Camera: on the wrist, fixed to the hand. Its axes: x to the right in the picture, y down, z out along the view.
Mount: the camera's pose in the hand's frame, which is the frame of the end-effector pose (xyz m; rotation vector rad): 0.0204 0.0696 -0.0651 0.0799 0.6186 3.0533
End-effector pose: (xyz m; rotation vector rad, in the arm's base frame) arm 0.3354 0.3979 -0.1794 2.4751 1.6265 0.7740
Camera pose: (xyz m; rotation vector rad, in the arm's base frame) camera 0.3706 0.3724 -0.0922 -1.2328 1.9735 -0.4850
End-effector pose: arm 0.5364 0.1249 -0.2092 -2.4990 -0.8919 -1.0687
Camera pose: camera 0.5557 0.0494 -0.1506 -0.5850 2.1333 -0.0773
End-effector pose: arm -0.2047 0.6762 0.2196 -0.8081 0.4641 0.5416
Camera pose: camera -0.2434 0.6711 0.1303 -0.4902 -1.4958 -2.0476
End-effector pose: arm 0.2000 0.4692 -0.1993 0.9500 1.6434 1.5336
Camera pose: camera 0.1375 0.4572 -0.1255 -1.1453 0.5925 -0.8887
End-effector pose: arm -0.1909 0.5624 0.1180 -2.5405 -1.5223 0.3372
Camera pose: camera -0.1049 0.5464 0.1609 -1.6502 2.6313 -0.2351
